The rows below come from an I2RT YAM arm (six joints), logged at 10 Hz.
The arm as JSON. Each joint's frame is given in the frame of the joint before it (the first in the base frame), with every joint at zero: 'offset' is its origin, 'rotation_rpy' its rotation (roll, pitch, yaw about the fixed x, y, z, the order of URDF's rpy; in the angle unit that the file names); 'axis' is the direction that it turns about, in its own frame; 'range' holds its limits. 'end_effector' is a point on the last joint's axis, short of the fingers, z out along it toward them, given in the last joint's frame.
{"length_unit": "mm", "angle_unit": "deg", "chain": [
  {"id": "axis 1", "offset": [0.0, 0.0, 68.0], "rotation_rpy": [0.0, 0.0, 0.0], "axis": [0.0, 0.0, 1.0], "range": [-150.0, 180.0]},
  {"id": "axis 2", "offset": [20.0, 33.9, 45.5], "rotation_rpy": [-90.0, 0.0, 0.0], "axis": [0.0, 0.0, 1.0], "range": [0.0, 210.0]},
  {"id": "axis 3", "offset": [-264.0, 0.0, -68.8], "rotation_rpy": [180.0, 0.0, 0.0], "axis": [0.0, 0.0, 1.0], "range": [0.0, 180.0]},
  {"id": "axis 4", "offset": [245.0, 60.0, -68.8], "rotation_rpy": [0.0, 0.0, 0.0], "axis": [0.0, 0.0, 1.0], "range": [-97.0, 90.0]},
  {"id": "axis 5", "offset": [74.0, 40.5, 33.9], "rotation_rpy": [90.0, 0.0, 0.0], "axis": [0.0, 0.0, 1.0], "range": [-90.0, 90.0]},
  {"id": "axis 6", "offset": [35.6, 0.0, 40.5], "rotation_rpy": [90.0, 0.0, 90.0], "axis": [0.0, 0.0, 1.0], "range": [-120.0, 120.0]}
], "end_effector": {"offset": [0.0, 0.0, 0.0], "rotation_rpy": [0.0, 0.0, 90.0]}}
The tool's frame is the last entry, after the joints.
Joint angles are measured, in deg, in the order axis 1, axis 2, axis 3, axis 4, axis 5, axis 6. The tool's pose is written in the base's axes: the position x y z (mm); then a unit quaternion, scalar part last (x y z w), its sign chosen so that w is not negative. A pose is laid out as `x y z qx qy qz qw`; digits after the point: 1 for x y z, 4 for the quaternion.
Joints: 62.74 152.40 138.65 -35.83 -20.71 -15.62
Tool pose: 252.5 517.6 154.2 -0.6313 0.6764 0.2905 0.2441
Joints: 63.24 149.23 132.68 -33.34 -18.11 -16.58
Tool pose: 246.0 512.4 153.8 -0.6366 0.6769 0.2699 0.2524
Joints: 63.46 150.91 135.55 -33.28 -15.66 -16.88
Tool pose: 248.1 518.2 153.5 -0.6346 0.6772 0.2554 0.2710
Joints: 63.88 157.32 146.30 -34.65 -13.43 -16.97
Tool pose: 253.0 534.7 149.7 -0.6300 0.6716 0.2485 0.3006
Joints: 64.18 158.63 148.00 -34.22 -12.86 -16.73
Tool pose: 251.9 538.9 146.8 -0.6281 0.6703 0.2482 0.3076
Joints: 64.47 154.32 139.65 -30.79 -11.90 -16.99
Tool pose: 246.1 532.4 146.3 -0.6303 0.6719 0.2396 0.3064
